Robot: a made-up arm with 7 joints. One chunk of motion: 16 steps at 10 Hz.
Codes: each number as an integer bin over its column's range. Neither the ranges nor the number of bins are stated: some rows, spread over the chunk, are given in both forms.
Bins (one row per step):
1: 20 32 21 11 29 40
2: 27 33 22 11 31 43
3: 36 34 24 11 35 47
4: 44 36 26 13 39 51
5: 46 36 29 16 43 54
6: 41 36 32 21 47 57
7: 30 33 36 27 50 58
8: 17 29 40 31 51 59
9: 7 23 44 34 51 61
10: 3 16 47 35 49 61
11: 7 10 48 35 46 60
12: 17 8 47 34 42 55
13: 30 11 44 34 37 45
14: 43 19 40 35 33 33
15: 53 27 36 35 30 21
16: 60 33 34 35 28 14
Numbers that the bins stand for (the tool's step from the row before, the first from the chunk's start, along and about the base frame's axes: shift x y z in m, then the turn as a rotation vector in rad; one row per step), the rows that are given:
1: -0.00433 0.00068 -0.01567 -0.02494 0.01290 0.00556
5: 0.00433 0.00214 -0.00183 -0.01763 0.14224 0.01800
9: -0.00867 -0.00260 0.02413 0.00865 0.21614 0.02422
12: -0.00533 -0.00808 0.02932 0.00865 0.13300 0.01889
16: 0.00900 0.00105 0.00683 0.01011 0.00367 -0.01756
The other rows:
2: -0.00200 0.00105 -0.01394 -0.02494 0.03138 0.00822
3: 0.00100 0.00141 -0.01048 -0.02494 0.06833 0.01178
4: 0.00367 0.00214 -0.00702 -0.02202 0.10529 0.01533
6: 0.00267 0.00214 0.00337 -0.01033 0.17919 0.02067
7: -0.00100 0.00105 0.01029 -0.00157 0.20690 0.02156
8: -0.00533 -0.00041 0.01721 0.00427 0.21614 0.02244
10: -0.01000 -0.00516 0.02932 0.01011 0.19767 0.02422
11: -0.00867 -0.00735 0.03105 0.01011 0.16995 0.02333
13: -0.00100 -0.00698 0.02413 0.00865 0.08681 0.01000
14: 0.00333 -0.00406 0.01721 0.01011 0.04986 -0.00067
15: 0.00667 -0.00114 0.01029 0.01011 0.02214 -0.01133

